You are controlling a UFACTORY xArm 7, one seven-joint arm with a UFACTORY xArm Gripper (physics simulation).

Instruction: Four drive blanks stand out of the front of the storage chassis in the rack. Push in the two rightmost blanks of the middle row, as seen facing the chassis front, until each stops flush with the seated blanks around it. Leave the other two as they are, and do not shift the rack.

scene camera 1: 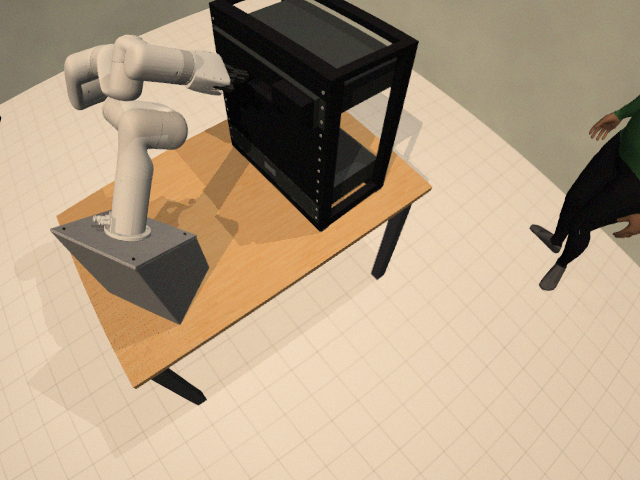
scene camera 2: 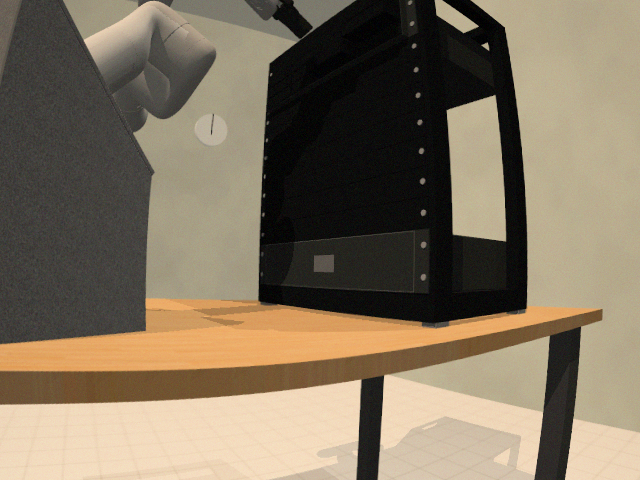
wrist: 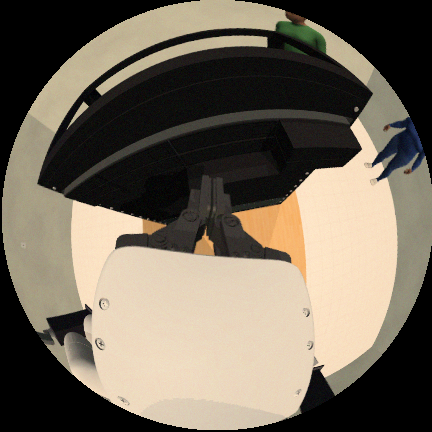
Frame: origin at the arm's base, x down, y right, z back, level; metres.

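Seen in the pictures: gripper, between the fingertips: (scene camera 1: 245,77) (scene camera 2: 306,33) (wrist: 208,189); arm's base, origin of its link: (scene camera 1: 127,231) (scene camera 2: 43,104).
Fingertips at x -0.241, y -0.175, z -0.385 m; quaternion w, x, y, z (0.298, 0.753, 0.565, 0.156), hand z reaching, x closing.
Pixels of each thing's top centre, then the offset from my fingertips to it. Level surfaces: height alone.
- large dark blank, centre of its top: (wrist: 310,106) (scene camera 1: 306,85) dz -0.125, dx -0.014, dy +0.095 m
- lower blank, centre of its top: (wrist: 224,140) (scene camera 2: 348,59) (scene camera 1: 278,82) dz -0.084, dx +0.043, dy -0.007 m
- wooden table, height of its surface: dx +0.520 m
- lower panel, centre of its top: (scene camera 2: 326,239) (scene camera 1: 270,159) (wrist: 218,206) dz -0.060, dx +0.384, dy -0.057 m
The black rack (scene camera 1: 330,155) (scene camera 2: 440,206) (wrist: 225,60) stands upright with the chassis front in deep shadow. In the wrist view, a large dark blank (wrist: 320,136) stands out at the right of the front. A lower blank (wrist: 242,166) stands out left of it, partly behind the fingers. Two dark blocks also stand out in scene camera 1, a right one (scene camera 1: 294,95) and a left one (scene camera 1: 262,88). My gripper (scene camera 1: 245,75) (scene camera 2: 305,32) (wrist: 208,189) is shut and empty. Its tips are at the lower blank's left end; contact cannot be told. The rows and remaining blanks are hard to separate.
The rack stands on a wooden table (scene camera 1: 268,263) (scene camera 2: 310,356). A pale strip (wrist: 215,116) runs above the blanks. A lower panel (scene camera 2: 367,263) with a small label is in the rack's bottom. The grey arm base (scene camera 1: 155,258) (scene camera 2: 77,206) is in front of the rack.
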